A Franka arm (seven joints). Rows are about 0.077 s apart.
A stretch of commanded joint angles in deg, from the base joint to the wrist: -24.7, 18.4, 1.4, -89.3, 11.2, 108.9, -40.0; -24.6, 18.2, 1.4, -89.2, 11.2, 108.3, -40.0; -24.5, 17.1, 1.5, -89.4, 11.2, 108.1, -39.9; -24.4, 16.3, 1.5, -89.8, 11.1, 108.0, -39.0; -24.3, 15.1, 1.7, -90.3, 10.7, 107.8, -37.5; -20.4, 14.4, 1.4, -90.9, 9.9, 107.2, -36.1; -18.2, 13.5, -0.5, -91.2, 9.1, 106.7, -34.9; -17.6, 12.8, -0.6, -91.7, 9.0, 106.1, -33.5; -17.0, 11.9, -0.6, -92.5, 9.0, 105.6, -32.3; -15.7, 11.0, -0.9, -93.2, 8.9, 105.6, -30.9; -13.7, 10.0, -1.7, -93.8, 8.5, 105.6, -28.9; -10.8, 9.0, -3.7, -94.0, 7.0, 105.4, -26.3; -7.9, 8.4, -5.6, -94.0, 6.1, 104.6, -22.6
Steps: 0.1, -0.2, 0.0, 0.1, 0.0, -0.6, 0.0; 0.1, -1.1, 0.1, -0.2, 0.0, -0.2, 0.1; 0.1, -0.8, 0.0, -0.4, -0.1, -0.1, 0.9; 0.1, -1.2, 0.2, -0.5, -0.4, -0.2, 1.5; 3.9, -0.7, -0.3, -0.6, -0.8, -0.6, 1.4; 2.2, -0.9, -1.9, -0.3, -0.8, -0.5, 1.2; 0.6, -0.7, -0.1, -0.5, -0.1, -0.6, 1.4; 0.6, -0.9, 0.0, -0.8, 0.0, -0.5, 1.2; 1.3, -0.9, -0.3, -0.7, -0.1, 0.0, 1.4; 2.0, -1.0, -0.8, -0.6, -0.4, 0.0, 2.0; 2.9, -1.0, -2.0, -0.2, -1.5, -0.2, 2.6; 2.9, -0.6, -1.9, 0.0, -0.9, -0.8, 3.7
